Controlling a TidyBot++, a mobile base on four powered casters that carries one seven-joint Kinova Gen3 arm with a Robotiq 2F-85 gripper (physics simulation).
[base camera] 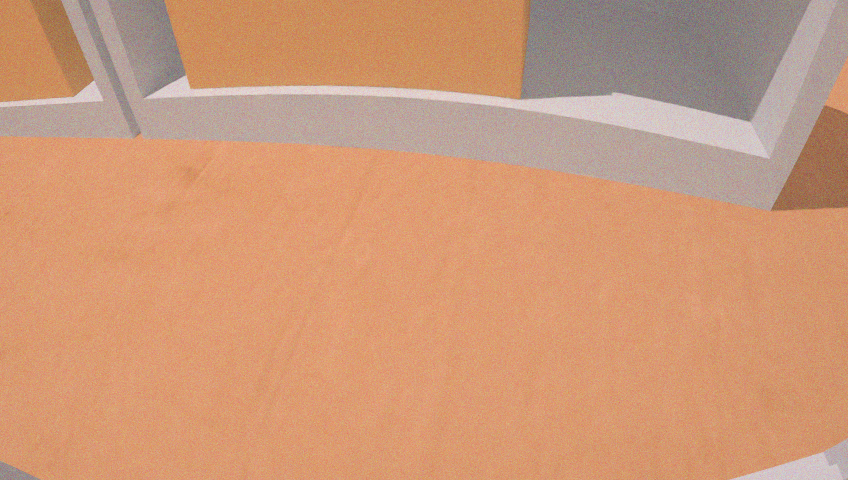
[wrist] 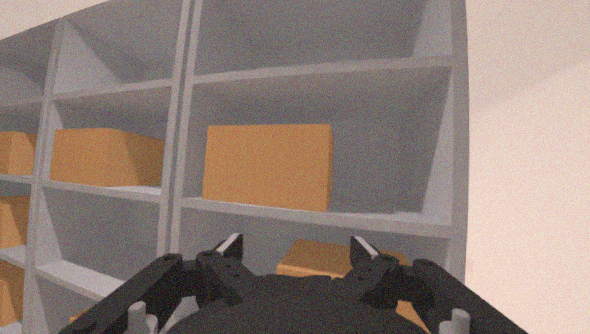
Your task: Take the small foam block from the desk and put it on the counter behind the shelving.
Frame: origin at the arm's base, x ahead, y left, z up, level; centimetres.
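Where they show: gripper, between the fingertips: (wrist: 296,247).
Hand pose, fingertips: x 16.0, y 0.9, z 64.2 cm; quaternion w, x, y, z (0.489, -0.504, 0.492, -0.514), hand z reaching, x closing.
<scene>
After its pixels a point has its place.
My gripper (wrist: 296,247) @[x 16.0, y 0.9, z 64.2 cm] is open, with nothing between its fingers, and faces the shelving in the wrist view. The grey shelving (base camera: 380,124) @[x 59.2, y 4.9, z -36.0 cm] (wrist: 460,150) @[x 46.9, y -41.5, z 79.0 cm] stands in front; its bottom board and right end post show in the base camera view. The foam block, the desk and the counter do not show in either view.
Orange-brown boxes (base camera: 357,44) (wrist: 267,165) stand in the shelving's compartments. The shelving's right end is at the right in both views, with a pale wall (wrist: 530,165) @[x 106.4, y -145.0, z 84.8 cm] beyond it in the wrist view. Orange-brown floor (base camera: 416,297) @[x 37.7, y 1.4, z -39.6 cm] lies between the base and the shelving.
</scene>
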